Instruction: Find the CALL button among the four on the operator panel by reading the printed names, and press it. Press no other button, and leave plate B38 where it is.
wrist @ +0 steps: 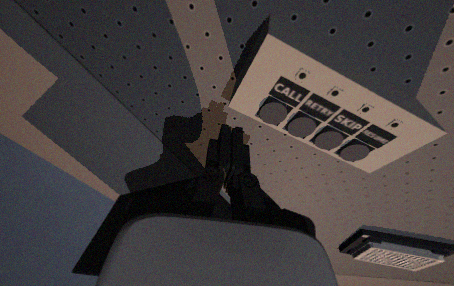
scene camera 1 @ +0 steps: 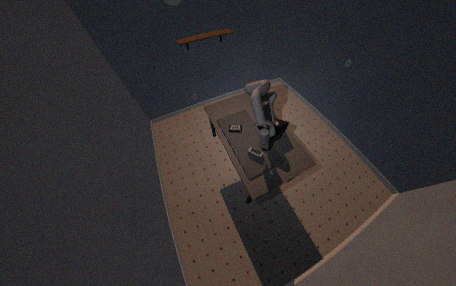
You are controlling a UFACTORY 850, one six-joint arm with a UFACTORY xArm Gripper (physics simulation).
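Observation:
The operator panel [scene camera 1: 255, 152] [wrist: 320, 83] is a pale box with four dark round buttons in a row. In the wrist view the CALL button [wrist: 273, 113] is at the left end, below its printed name. The RETRY button [wrist: 301, 127], the SKIP button [wrist: 328, 140] and a fourth button [wrist: 354, 152] with a blurred name follow to the right. My gripper [scene camera 1: 265, 149] [wrist: 228, 137] is shut and empty. Its tips appear left of the CALL button, beside the panel's near left corner; their height is unclear. A light perforated plate [scene camera 1: 235, 128] [wrist: 400, 257] sits in a dark holder; B38 is not readable.
The panel and the holder stand on a grey perforated board [scene camera 1: 244, 142] [wrist: 305, 187] on the table [scene camera 1: 308, 159]. The arm reaches over the board from the back. A dark shadow lies over part of the board. A wooden shelf [scene camera 1: 205, 36] is on the wall.

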